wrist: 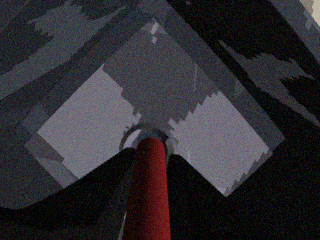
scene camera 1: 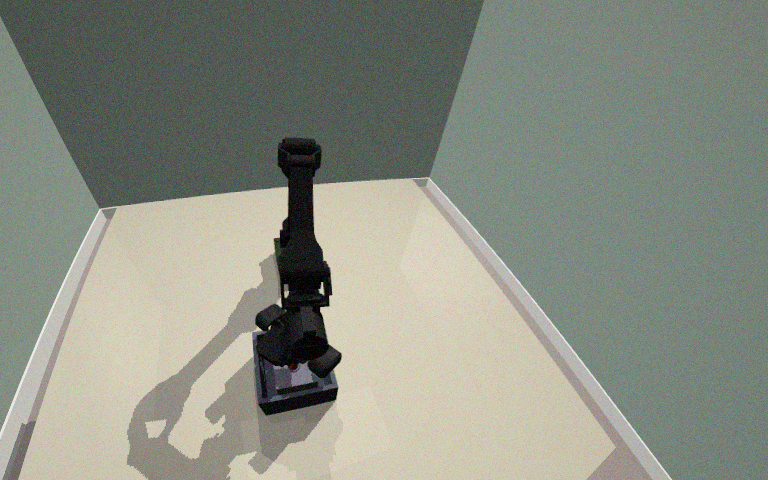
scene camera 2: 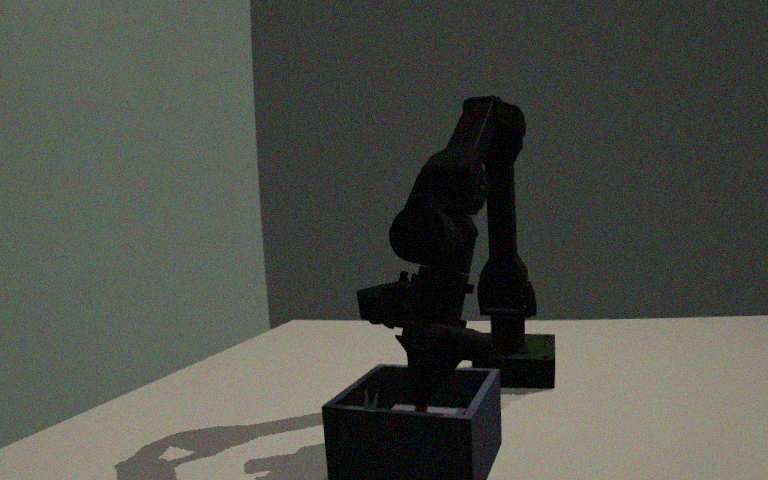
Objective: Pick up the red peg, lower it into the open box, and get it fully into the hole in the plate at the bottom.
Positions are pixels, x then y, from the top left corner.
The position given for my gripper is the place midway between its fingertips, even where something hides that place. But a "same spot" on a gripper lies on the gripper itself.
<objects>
my gripper: wrist 151,161; scene camera 1; scene camera 2
dark blue box: wrist 258,61; scene camera 1; scene camera 2
same spot on dark blue box: [scene camera 1: 270,402] = [scene camera 2: 341,411]
same spot on my gripper: [scene camera 1: 274,346] = [scene camera 2: 382,290]
</objects>
